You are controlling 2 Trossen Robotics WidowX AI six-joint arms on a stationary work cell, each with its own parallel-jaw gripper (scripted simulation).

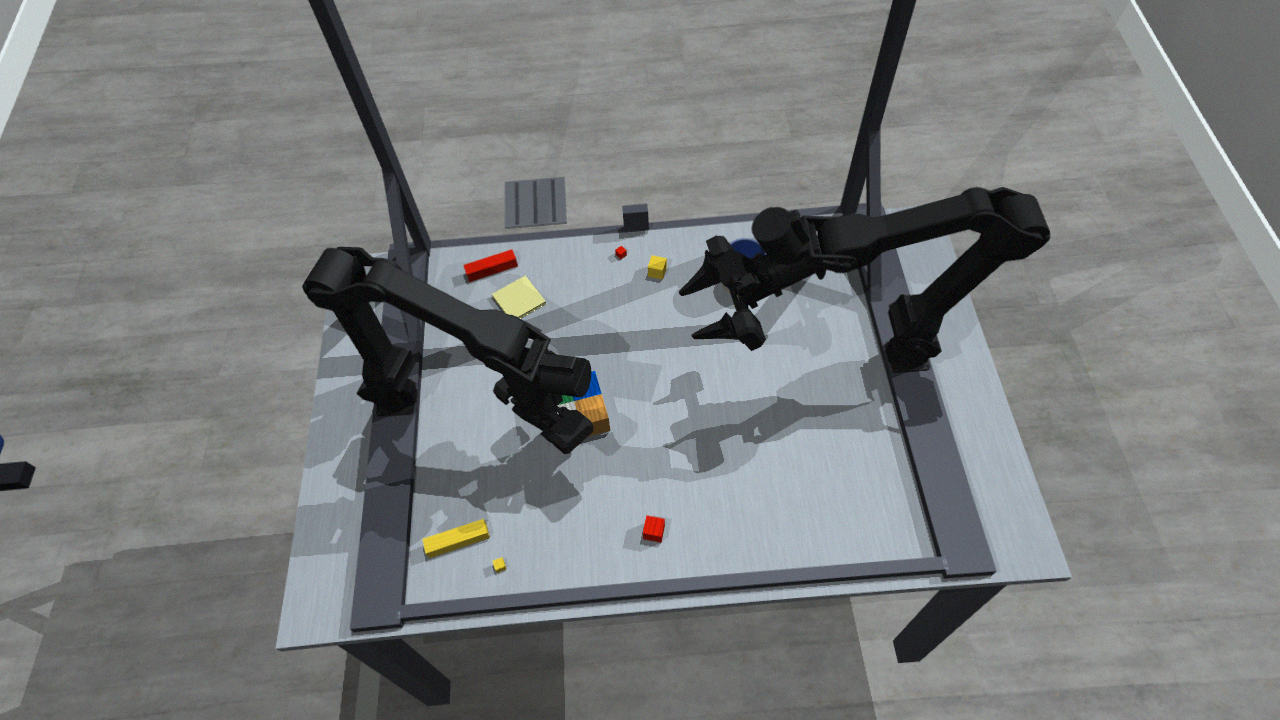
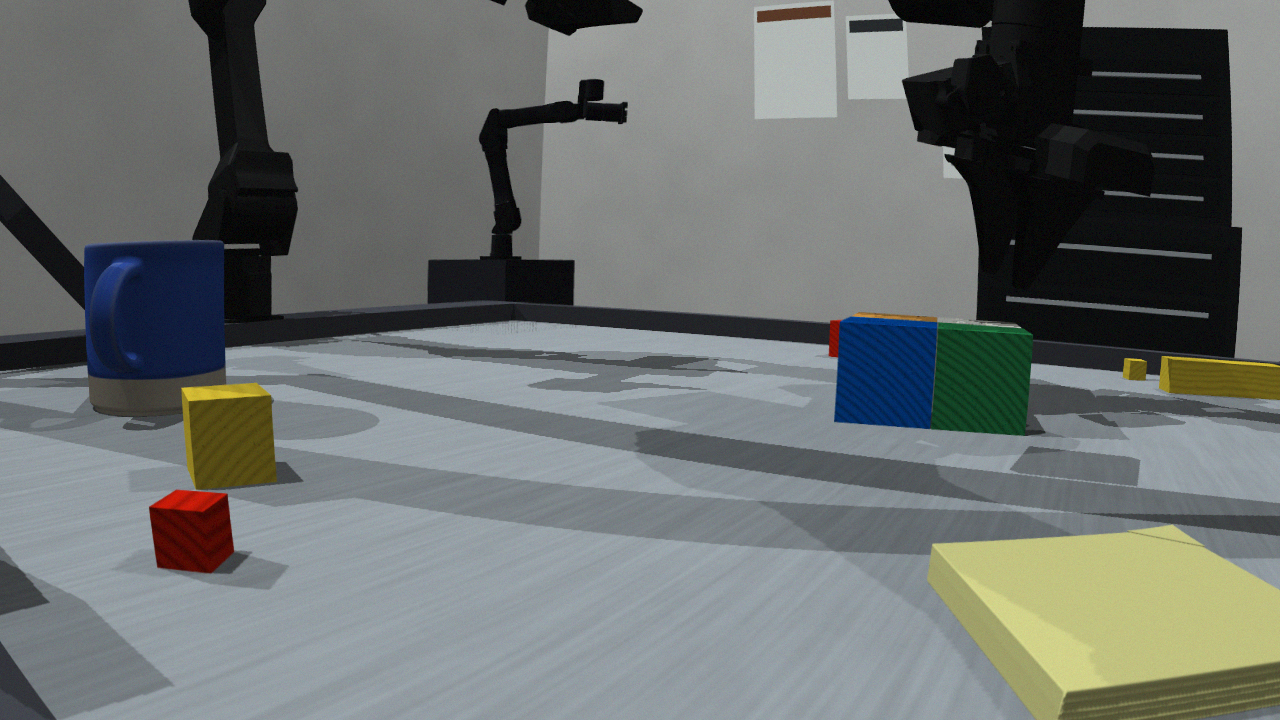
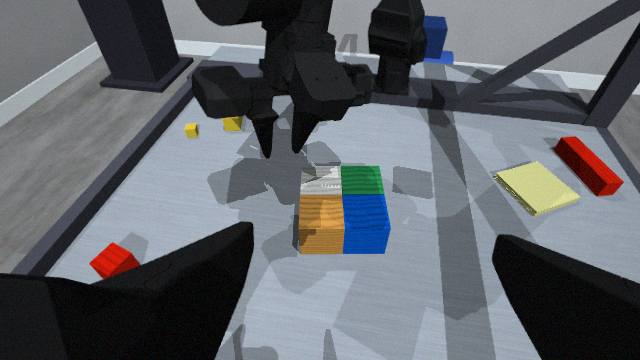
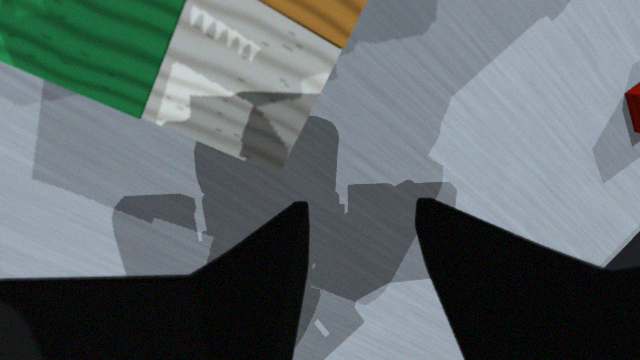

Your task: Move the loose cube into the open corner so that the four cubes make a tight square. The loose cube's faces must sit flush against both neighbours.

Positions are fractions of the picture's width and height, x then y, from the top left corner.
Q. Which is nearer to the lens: the sticky-note pad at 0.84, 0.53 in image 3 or the orange cube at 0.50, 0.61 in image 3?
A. The orange cube.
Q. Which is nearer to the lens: the sticky-note pad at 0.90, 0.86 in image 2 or the green cube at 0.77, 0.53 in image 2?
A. The sticky-note pad.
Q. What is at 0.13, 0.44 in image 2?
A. A blue mug.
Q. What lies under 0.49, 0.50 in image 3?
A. A white cube.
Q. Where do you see a white cube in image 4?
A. At 0.38, 0.24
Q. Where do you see an orange cube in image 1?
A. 0.46, 0.57
